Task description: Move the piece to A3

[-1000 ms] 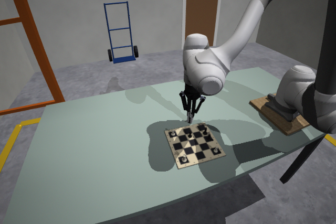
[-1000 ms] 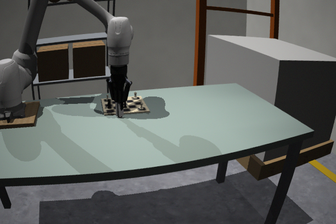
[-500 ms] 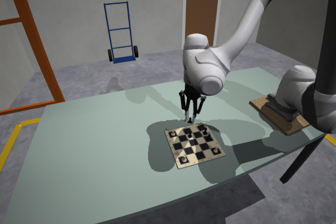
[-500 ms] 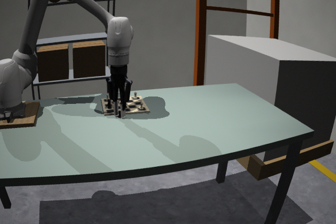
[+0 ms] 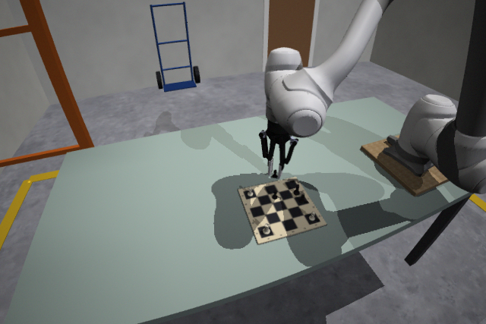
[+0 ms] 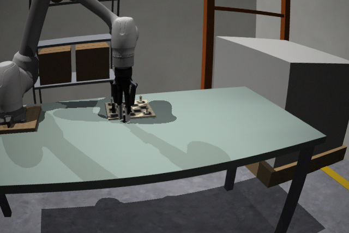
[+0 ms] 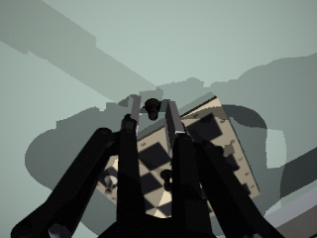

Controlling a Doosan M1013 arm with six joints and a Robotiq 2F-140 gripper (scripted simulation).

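Now: the chessboard 13 cm to the left of my hand, 6 cm ahead of it and 4 cm below it.
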